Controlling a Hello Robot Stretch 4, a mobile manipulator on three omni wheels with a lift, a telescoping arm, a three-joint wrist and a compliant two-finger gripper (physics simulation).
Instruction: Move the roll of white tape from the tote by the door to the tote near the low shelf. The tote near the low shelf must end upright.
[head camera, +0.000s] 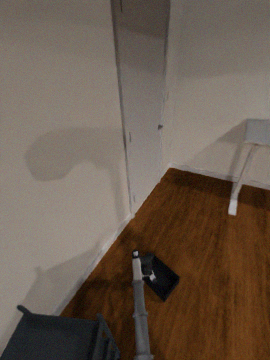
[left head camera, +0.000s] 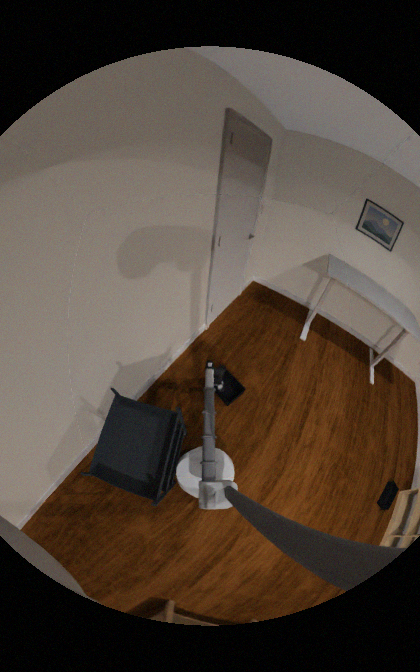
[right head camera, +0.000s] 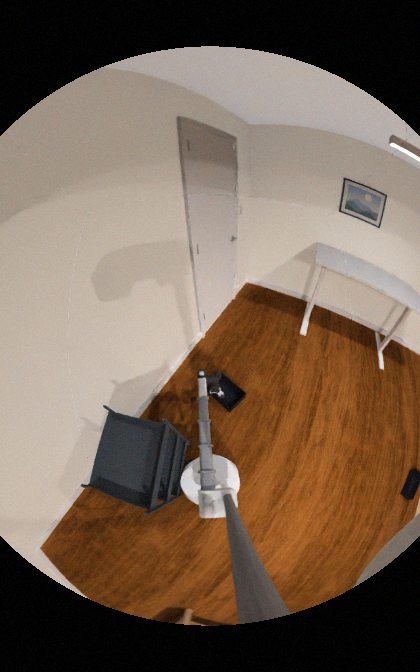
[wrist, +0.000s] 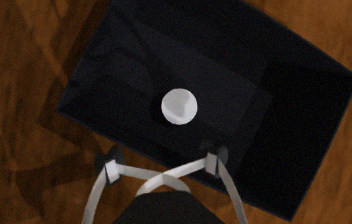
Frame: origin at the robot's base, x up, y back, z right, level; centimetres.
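Where they show: gripper, fingertip midpoint: (head camera: 148, 280) (wrist: 161, 155).
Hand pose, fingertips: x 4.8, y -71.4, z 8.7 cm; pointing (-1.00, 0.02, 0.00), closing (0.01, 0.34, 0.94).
Note:
Each offset is from my fingertips to the top centre of the thing.
The white tape roll @(dx -4.9, dy -4.1, dz +4.5 cm) (wrist: 179, 106) lies inside the dark tote by the door @(dx +2.4, dy -4.1, dz +9.0 cm) (head camera: 169, 287) (left head camera: 233, 391) (right head camera: 233, 398) (wrist: 220, 90), left of that tote's middle in the wrist view. My gripper (wrist: 161, 155) (head camera: 151, 275) (left head camera: 220, 385) (right head camera: 218, 393) is open and empty above the tote's near edge. Its right fingertip is over the tote and its left one is outside the rim. The roll is beyond the fingertips, not between them. The tote near the low shelf (left head camera: 388, 495) (right head camera: 411, 484) stands at the far right; its inside is too dark to tell whether it is upright.
The low wooden shelf (left head camera: 398, 511) is beside the far-right tote. A dark chair (head camera: 55, 335) (left head camera: 135, 440) (right head camera: 127, 450) stands left of my base (left head camera: 189, 472) (right head camera: 192, 480). The door (head camera: 142, 100) and wall are behind the near tote. A white table (left head camera: 370, 287) (right head camera: 362, 272) stands at the back right.

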